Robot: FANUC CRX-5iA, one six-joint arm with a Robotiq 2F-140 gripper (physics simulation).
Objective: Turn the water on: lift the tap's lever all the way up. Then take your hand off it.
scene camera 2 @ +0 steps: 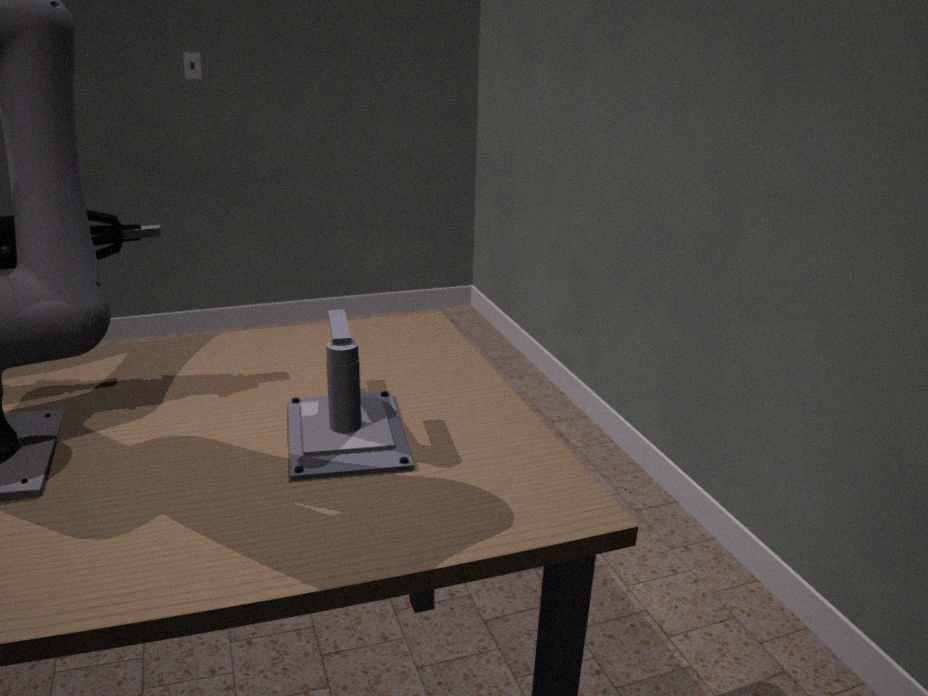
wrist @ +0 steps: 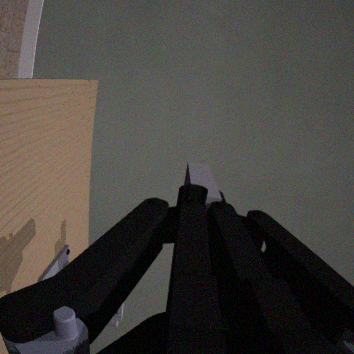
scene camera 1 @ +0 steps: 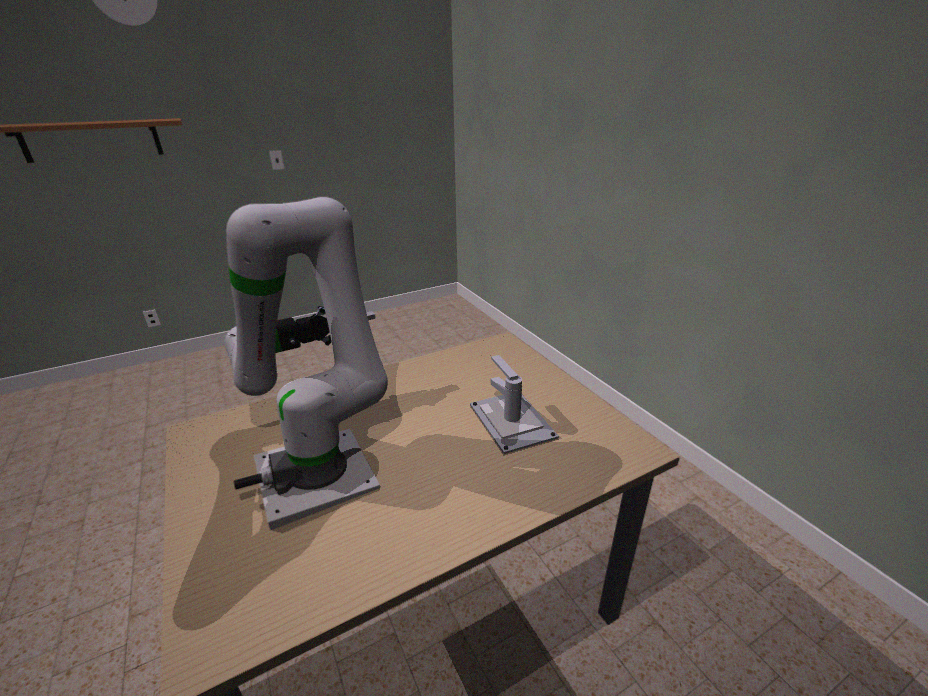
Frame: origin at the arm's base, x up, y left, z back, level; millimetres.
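Seen in the pictures: gripper, fingertip midpoint: [scene camera 2: 160,230] [wrist: 194,180] [scene camera 1: 373,314]; arm's base at its link origin: [scene camera 1: 316,469].
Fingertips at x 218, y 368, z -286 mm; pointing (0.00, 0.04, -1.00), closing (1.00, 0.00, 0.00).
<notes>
Offsets run from my fingertips to a thing's middle. "pt": to the spot under its first point. Level surfaces: height alone.
The grey tap @(pt dx -142, dy -432, dz -257 mm) [scene camera 1: 512,400] [scene camera 2: 344,389] stands upright on its square base plate @(pt dx -225, dy -527, dz -256 mm) [scene camera 1: 529,443] [scene camera 2: 352,463] at the right part of the table. Its flat lever @(dx -81, dy -351, dz -276 mm) [scene camera 1: 504,367] [scene camera 2: 338,325] slants up from the post's top, its free end higher than the post and above the short spout @(dx -155, dy -343, dz -276 mm) [scene camera 1: 497,385]. In the wrist view a corner of the base plate @(dx -227, dy -412, dz -271 mm) [wrist: 56,265] shows at the lower left; the tap is mostly hidden by the finger links. My gripper [scene camera 1: 371,316] [scene camera 2: 151,231] [wrist: 194,180] is shut and empty, level, well left of the tap, higher than the lever and apart from it.
The wooden table @(dx -233 mm) [scene camera 1: 419,539] [scene camera 2: 187,573] [wrist: 50,135] carries the arm's base plate [scene camera 1: 322,501] on its left part. A green wall [scene camera 1: 674,224] [scene camera 2: 674,262] rises beyond the table's right side. A wooden wall rail [scene camera 1: 89,125] is on the far wall.
</notes>
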